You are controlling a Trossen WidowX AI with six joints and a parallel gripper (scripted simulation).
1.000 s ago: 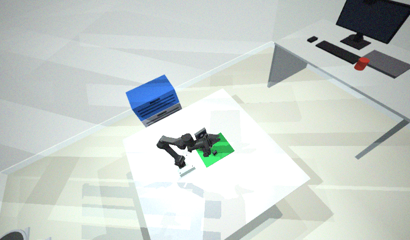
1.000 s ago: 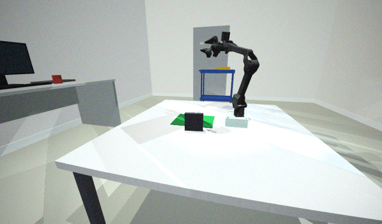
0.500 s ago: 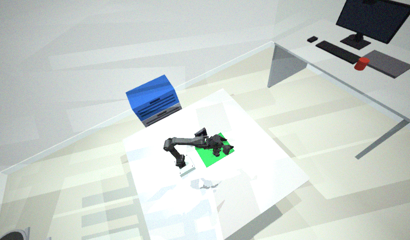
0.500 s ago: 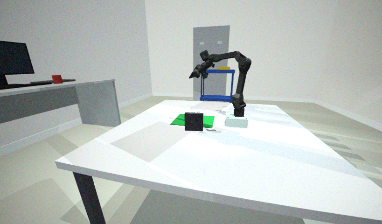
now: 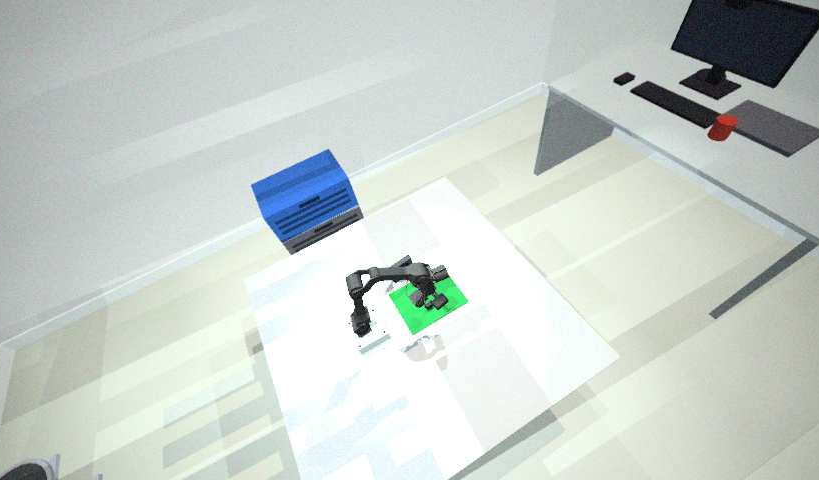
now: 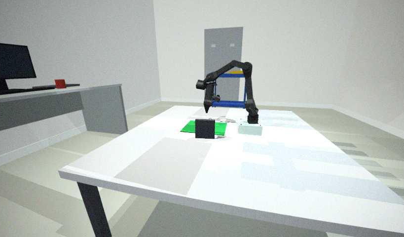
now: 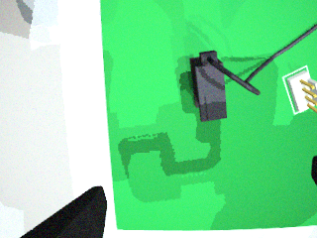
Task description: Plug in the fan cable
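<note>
The dark grey plug is 90 mm below my gripper tip, 20 mm to the left of it and 10 mm behind it. From my gripper tip the other things lie so: green board: 120 mm below, 60 mm to the left; then black fan: 230 mm to the left, 50 mm below, 20 mm behind; then four-pin fan header: 110 mm below, 100 mm to the left.
</note>
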